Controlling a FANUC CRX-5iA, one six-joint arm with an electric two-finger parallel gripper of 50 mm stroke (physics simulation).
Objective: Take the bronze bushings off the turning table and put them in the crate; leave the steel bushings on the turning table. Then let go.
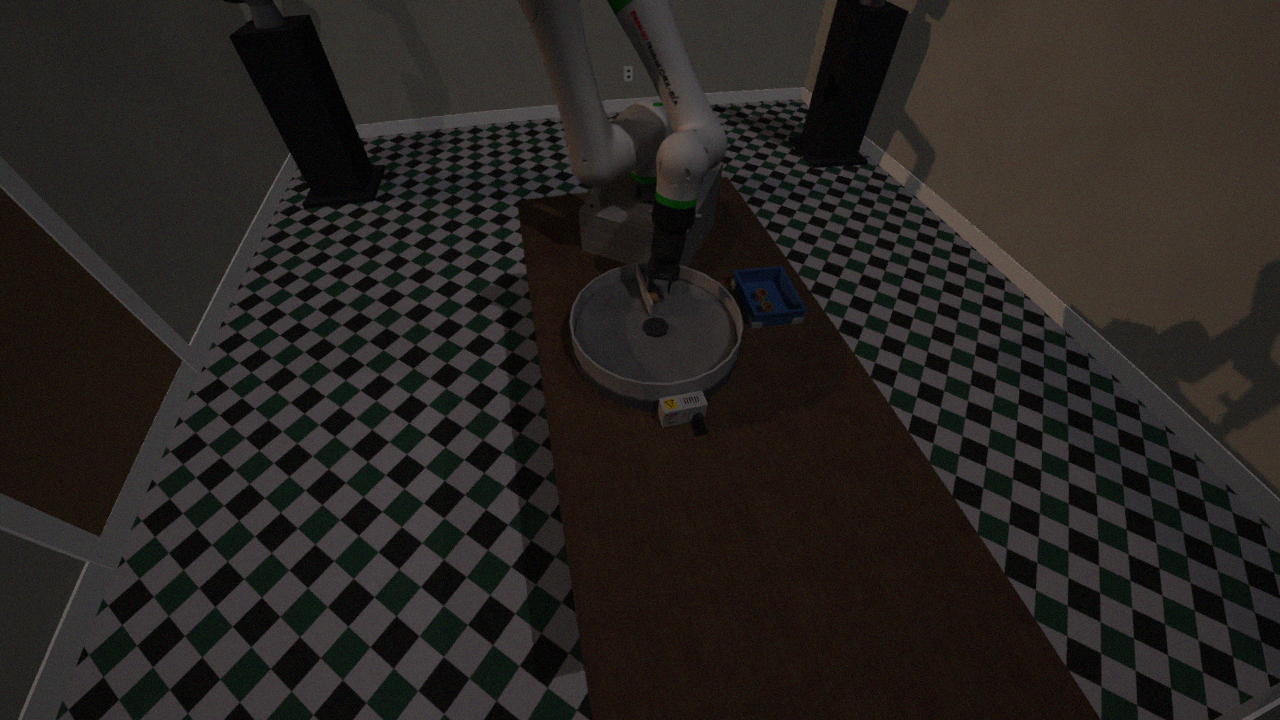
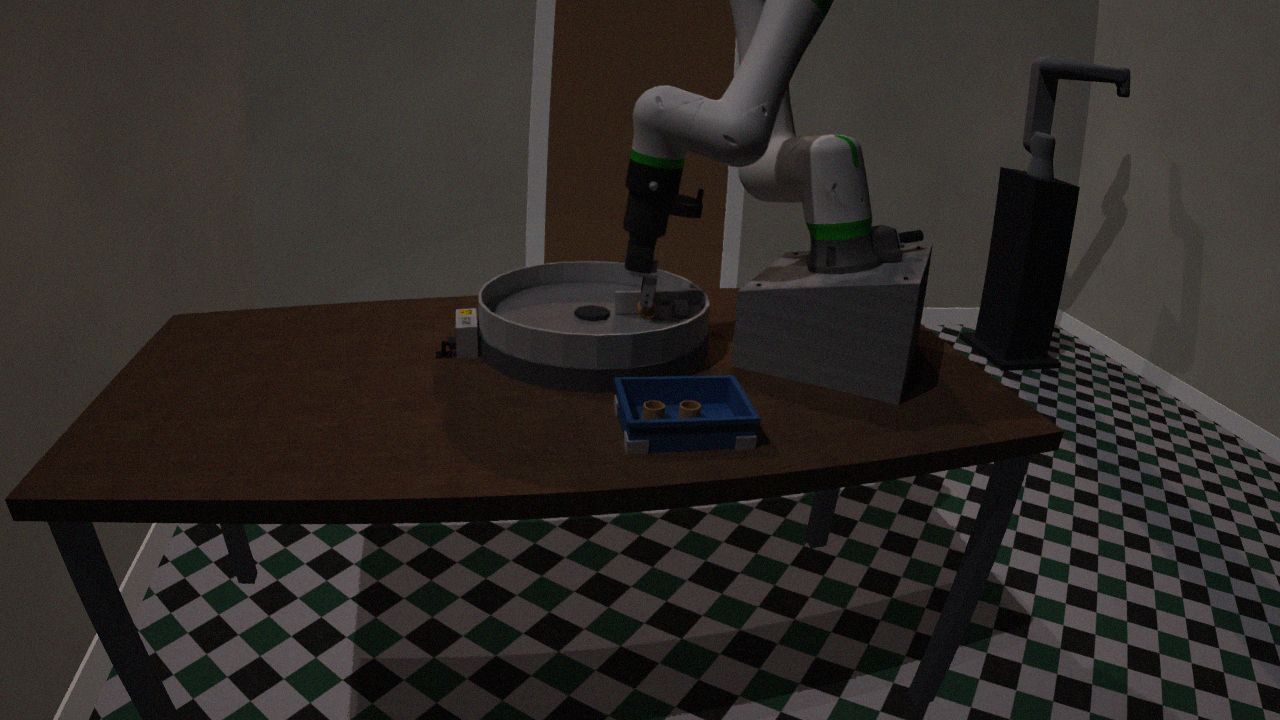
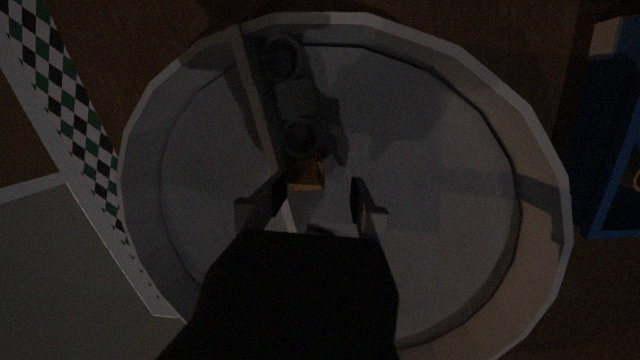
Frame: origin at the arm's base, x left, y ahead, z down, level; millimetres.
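Seen in the pictures: gripper, fingertip midpoint: [image 1: 658, 291] [image 2: 646, 299] [image 3: 318, 187]; arm's base, link origin: [image 1: 652, 185] [image 2: 845, 265].
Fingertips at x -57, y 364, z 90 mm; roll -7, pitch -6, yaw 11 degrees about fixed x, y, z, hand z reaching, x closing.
Offsets run from my fingertips to a thing's top centre.
The round grey turning table @[dx -25, dy +94, dz +30 mm] [image 1: 617, 349] [image 2: 546, 300] [image 3: 425, 250] has a raised rim. A bronze bushing @[dx -14, dy -5, dz +7 mm] [image 2: 646, 311] [image 3: 306, 175] lies on its side there, next to the inner end of the guide bar. Steel bushings, two upright [image 3: 281, 59] [image 3: 299, 137] and one lying @[dx -14, dy -66, dz +6 mm] [image 3: 297, 100] between them, stand in a dark row along the bar. My gripper [image 2: 648, 302] [image 3: 318, 187] is open and empty, pointing down low over the turning table, close to the bronze bushing. The blue crate @[dx +316, dy -2, dz +41 mm] [image 1: 780, 318] [image 2: 693, 436] [image 3: 617, 234] holds two upright bronze bushings @[dx +299, dy +39, dz +61 mm] [image 2: 653, 409] @[dx +303, dy -14, dz +61 mm] [image 2: 689, 408].
A pale guide bar [image 2: 625, 302] [image 3: 255, 100] runs inward from the turning table's rim, beside the bushings. A dark disc [image 1: 655, 326] [image 2: 591, 312] marks its centre. A small white box @[dx -13, dy +327, dz +33 mm] [image 1: 682, 409] [image 2: 466, 335] with a yellow label stands against the rim. The robot's grey pedestal [image 2: 823, 335] stands behind.
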